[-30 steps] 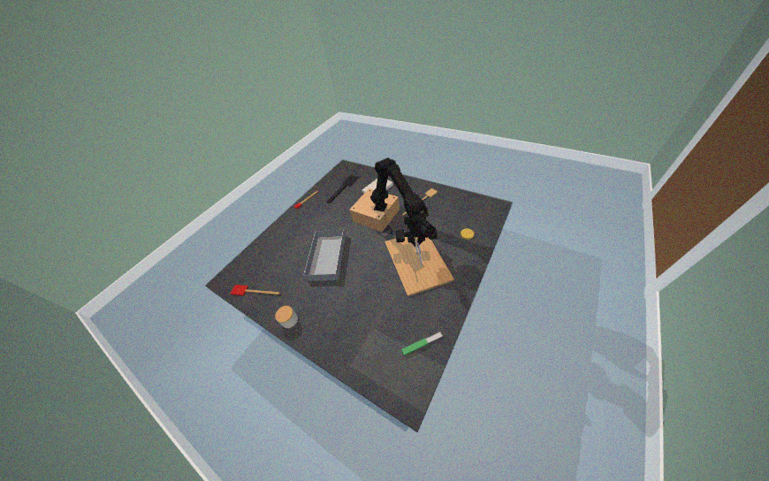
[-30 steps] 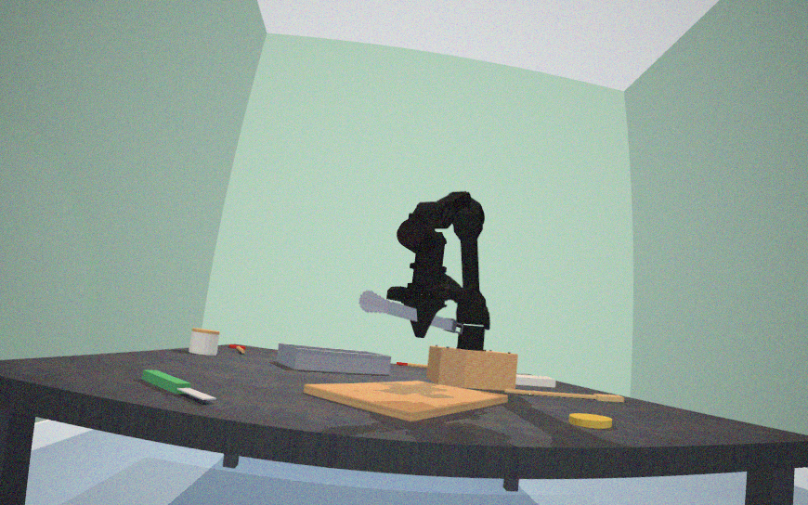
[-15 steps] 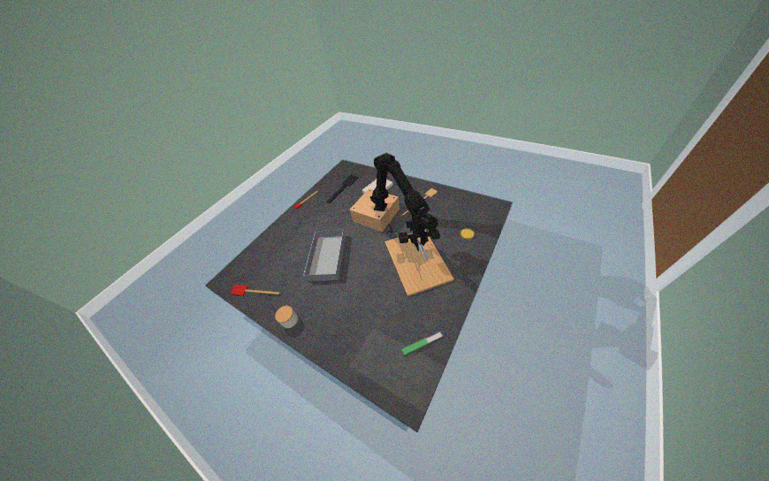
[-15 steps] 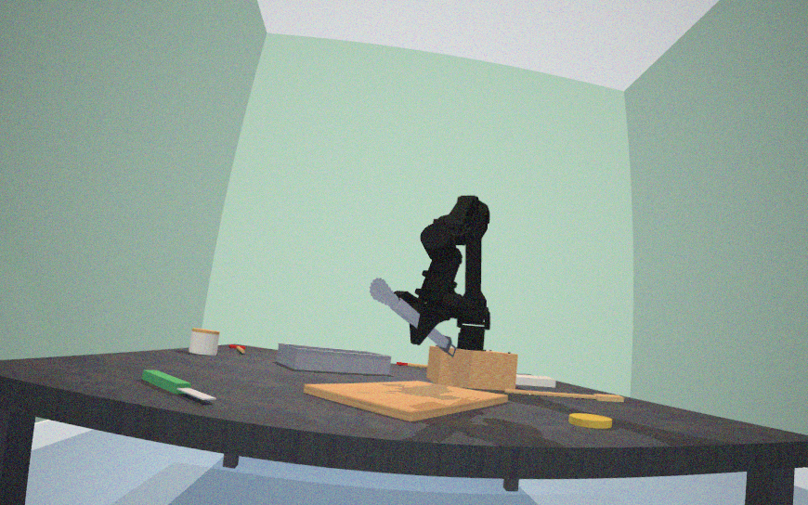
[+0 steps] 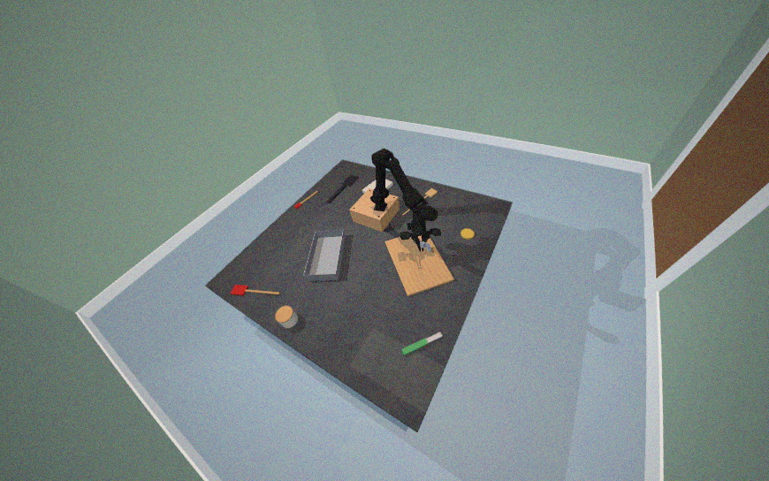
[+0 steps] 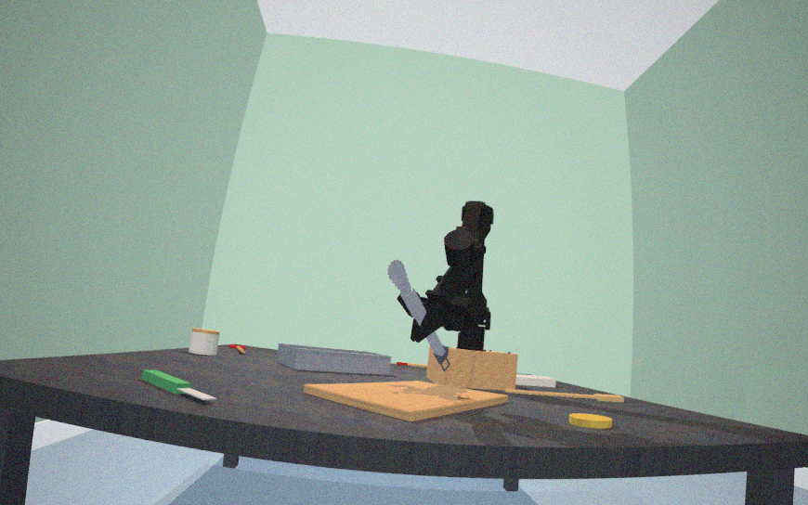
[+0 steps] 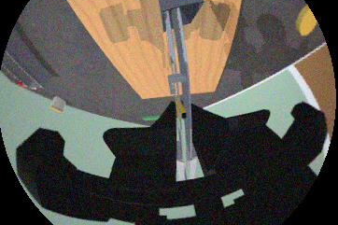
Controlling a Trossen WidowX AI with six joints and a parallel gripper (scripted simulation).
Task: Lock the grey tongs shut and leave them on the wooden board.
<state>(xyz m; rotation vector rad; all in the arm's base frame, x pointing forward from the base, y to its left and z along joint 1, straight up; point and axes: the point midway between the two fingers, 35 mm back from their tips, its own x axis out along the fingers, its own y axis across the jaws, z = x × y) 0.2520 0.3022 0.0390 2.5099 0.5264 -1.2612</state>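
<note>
Now: gripper tip 11 cm above the wooden board, 3 cm to the left of it and 2 cm past it. The rest, counted from my gripper tip: black spatula: 69 cm to the right, 52 cm behind, 11 cm below; then white block: 54 cm behind, 44 cm to the right, 10 cm below; then grey roasting tin: 51 cm to the right, 9 cm below, 8 cm ahead.
</note>
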